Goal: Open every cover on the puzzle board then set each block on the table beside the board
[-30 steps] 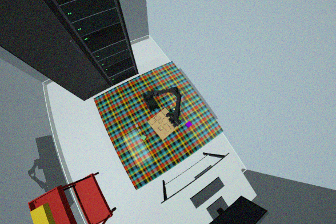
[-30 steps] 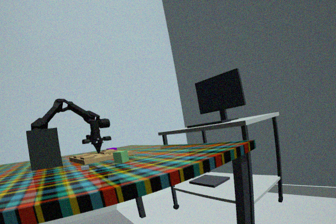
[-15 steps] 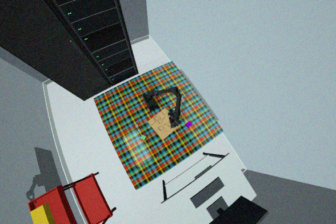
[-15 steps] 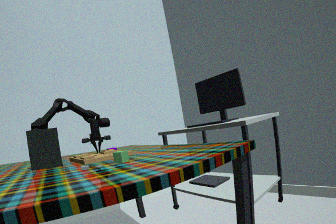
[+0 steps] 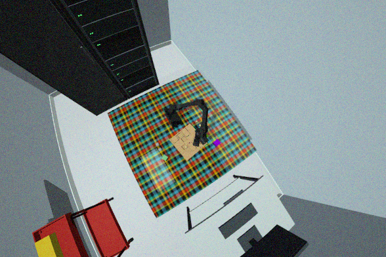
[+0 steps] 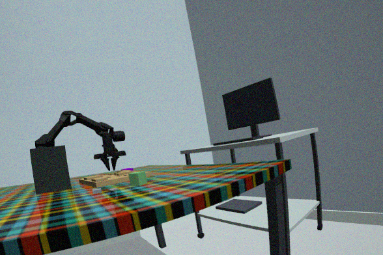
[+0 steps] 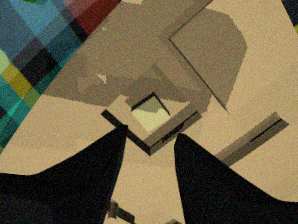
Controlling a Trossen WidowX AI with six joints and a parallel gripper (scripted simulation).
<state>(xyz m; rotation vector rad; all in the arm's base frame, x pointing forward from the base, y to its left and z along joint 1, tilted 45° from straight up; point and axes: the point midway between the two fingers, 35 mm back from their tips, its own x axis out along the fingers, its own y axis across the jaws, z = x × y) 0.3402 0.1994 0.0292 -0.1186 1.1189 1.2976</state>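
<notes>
Right now my gripper tip is 38 cm to the left of the pale green block, 6 cm short of it and 2 cm above it. Also, from my gripper tip: bright green block (12 cm to the left, 4 cm below, 1 cm behind); then purple block (19 cm to the left, 12 cm ahead, 3 cm below); then grey piece (41 cm to the right, 11 cm behind, 4 cm below).
</notes>
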